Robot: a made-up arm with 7 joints.
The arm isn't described. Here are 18 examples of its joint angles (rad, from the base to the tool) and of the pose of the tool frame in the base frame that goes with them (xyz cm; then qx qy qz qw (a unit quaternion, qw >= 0)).
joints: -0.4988 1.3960 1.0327 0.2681 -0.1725 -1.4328 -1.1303
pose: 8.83 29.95 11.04 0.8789 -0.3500 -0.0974 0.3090
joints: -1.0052 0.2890 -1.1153 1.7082 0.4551 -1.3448 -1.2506
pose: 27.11 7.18 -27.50 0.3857 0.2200 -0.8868 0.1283
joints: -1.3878 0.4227 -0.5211 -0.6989 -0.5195 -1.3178 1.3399
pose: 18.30 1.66 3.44 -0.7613 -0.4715 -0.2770 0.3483
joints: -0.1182 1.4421 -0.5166 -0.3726 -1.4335 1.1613 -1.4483
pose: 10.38 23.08 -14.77 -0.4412 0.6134 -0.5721 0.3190
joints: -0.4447 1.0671 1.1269 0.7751 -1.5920 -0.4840 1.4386
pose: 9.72 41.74 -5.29 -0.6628 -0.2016 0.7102 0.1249
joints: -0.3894 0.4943 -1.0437 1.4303 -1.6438 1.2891 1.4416
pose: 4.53 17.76 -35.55 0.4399 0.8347 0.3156 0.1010
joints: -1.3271 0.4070 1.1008 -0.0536 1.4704 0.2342 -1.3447
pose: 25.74 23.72 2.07 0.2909 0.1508 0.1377 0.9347
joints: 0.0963 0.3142 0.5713 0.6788 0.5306 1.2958 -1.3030
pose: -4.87 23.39 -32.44 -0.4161 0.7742 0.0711 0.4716
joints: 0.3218 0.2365 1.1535 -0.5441 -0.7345 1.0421 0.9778
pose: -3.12 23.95 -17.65 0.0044 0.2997 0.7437 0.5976
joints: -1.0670 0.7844 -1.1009 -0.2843 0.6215 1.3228 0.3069
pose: 28.17 6.77 -11.34 0.7247 -0.1046 0.1763 0.6578
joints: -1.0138 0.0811 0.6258 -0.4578 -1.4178 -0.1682 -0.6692
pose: 25.11 11.59 -2.72 -0.3588 -0.7443 -0.3325 0.4547
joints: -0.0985 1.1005 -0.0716 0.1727 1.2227 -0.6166 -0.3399
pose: 15.62 26.70 -17.63 0.8222 0.1203 -0.4494 0.3279
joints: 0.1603 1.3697 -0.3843 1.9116 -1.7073 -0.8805 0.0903
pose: -4.94 42.62 -0.78 0.5286 -0.0230 0.6417 0.5553
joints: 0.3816 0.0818 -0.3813 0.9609 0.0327 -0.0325 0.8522
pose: -14.34 4.66 -37.30 0.3441 0.6065 0.1589 0.6989
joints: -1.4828 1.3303 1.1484 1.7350 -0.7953 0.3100 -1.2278
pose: 24.04 37.42 2.64 -0.4444 -0.5315 -0.2010 0.6925
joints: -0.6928 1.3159 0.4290 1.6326 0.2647 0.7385 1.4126
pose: 9.51 41.90 -9.18 0.4803 0.4012 0.7785 0.0470
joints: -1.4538 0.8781 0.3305 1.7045 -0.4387 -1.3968 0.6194
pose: 31.26 27.64 -0.61 -0.1074 -0.5250 0.5858 0.6081
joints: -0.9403 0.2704 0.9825 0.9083 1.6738 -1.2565 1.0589
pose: 31.22 14.13 -19.86 0.3371 -0.4748 0.2334 0.7788
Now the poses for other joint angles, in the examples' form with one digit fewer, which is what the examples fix.
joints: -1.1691 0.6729 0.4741 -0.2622 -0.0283 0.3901 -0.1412
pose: 26.2 18.5 7.1 0.174 -0.438 0.135 0.872
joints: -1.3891 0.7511 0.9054 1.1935 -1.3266 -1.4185 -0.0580
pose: 29.2 28.9 -3.6 -0.410 -0.626 0.594 0.294
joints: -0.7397 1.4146 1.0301 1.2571 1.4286 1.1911 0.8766
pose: 7.1 42.4 1.5 -0.446 -0.447 -0.771 0.081
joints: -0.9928 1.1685 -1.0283 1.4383 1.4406 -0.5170 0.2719
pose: 22.6 36.3 -12.3 0.869 0.299 -0.360 0.162
